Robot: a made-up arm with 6 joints.
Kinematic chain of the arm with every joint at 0, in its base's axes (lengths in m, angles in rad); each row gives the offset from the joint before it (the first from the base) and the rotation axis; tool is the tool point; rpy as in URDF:
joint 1: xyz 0 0 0.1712 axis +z
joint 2: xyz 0 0 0 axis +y
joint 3: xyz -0.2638 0 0.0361 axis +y
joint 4: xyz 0.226 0 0.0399 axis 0.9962 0 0.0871
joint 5: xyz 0 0 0 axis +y
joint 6: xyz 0.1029 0 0.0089 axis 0.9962 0 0.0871
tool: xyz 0 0 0 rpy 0 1.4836 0
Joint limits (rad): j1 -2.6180..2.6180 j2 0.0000..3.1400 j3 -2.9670..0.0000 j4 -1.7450..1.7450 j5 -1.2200..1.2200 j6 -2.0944..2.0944
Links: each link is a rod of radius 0.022 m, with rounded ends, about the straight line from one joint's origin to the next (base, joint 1, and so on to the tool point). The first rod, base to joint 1, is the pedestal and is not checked.
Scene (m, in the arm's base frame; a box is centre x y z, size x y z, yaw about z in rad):
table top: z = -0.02
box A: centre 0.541 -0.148 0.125 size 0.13 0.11 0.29 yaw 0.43
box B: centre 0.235 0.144 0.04 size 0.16 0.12 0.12 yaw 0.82
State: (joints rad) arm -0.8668 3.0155 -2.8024 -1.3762 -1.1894 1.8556
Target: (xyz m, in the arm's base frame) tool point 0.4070 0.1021 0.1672
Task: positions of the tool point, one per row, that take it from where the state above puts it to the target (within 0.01 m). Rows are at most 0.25 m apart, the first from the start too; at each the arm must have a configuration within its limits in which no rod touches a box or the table.
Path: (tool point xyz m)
1: 0.4678 -0.2276 0.3308
2: 0.4425 -0.0882 0.4739
3: 0.3431 0.0303 0.5895
4: 0.1902 0.0930 0.6677
5: 0.3052 0.1068 0.6101
6: 0.3933 0.1139 0.5163
7: 0.4424 0.1145 0.3995
8: 0.4464 0.1100 0.2770
9: 0.4070 0.1021 0.1672

